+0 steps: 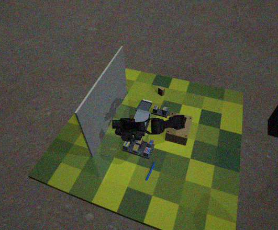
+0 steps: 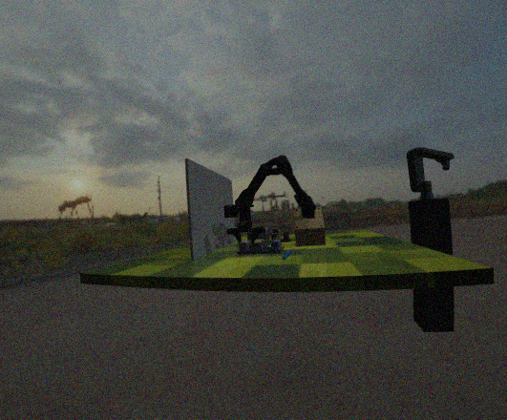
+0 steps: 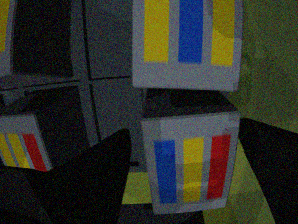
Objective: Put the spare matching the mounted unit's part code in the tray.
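Now: the grey tray 36 cm to the right of my gripper tip, 3 cm ahead of it and 1 cm below it. Also, from my gripper tip: mounted unit (15 cm to the right, 3 cm above, 2 cm behind); then blue pen (22 cm behind, 16 cm to the left, 1 cm below); then grey spare block (2 cm above).
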